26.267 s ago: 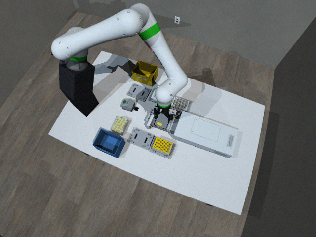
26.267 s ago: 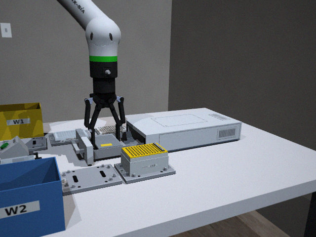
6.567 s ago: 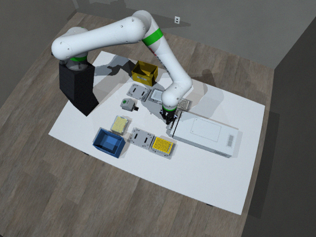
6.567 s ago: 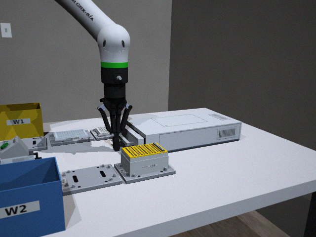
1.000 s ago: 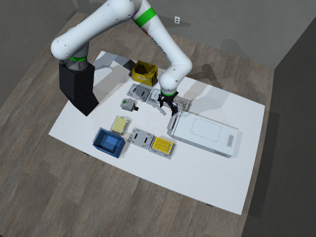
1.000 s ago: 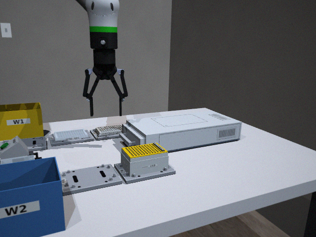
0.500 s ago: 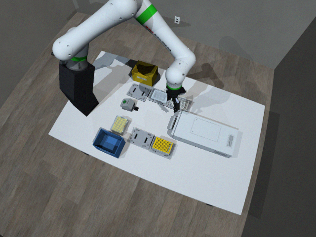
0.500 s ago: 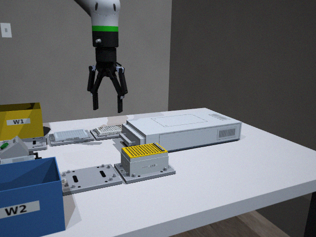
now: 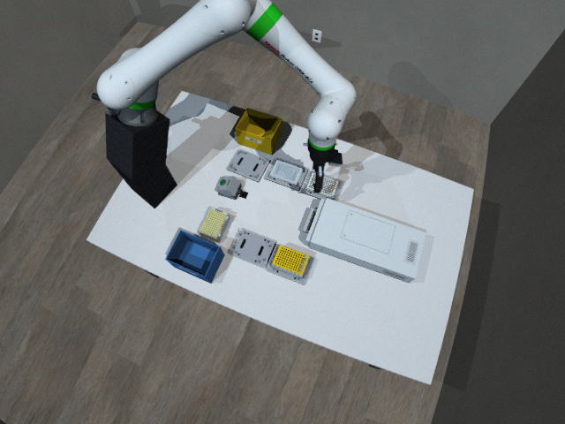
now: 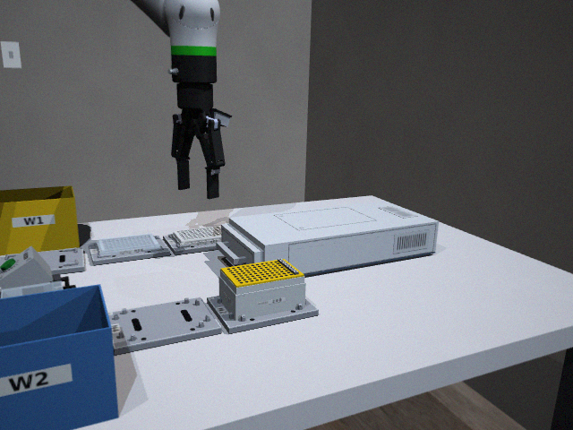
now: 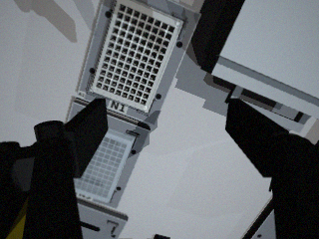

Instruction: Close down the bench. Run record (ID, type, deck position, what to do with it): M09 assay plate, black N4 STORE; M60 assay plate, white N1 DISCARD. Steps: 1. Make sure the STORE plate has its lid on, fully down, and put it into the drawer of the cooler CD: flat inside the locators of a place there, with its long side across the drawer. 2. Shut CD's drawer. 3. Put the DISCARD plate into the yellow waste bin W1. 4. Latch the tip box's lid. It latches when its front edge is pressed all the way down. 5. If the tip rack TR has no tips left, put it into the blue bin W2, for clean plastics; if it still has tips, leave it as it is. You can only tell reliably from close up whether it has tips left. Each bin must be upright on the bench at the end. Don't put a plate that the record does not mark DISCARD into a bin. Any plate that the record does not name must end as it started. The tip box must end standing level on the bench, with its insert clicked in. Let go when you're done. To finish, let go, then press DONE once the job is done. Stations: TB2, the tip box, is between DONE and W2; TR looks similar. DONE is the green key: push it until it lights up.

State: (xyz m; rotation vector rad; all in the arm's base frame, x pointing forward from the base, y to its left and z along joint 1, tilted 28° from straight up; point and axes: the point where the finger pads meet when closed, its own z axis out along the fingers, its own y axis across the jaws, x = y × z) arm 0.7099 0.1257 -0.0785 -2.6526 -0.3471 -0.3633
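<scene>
My gripper is now 14 cm above the white plate, 5 cm to the right of it and 2 cm short of it. From my hand the other things lie so: cooler drawer: 16 cm ahead, 14 cm to the right, 12 cm below; cooler CD: 21 cm ahead, 15 cm to the right, 12 cm below; black plate: 14 cm to the right, 14 cm below, 12 cm ahead.
</scene>
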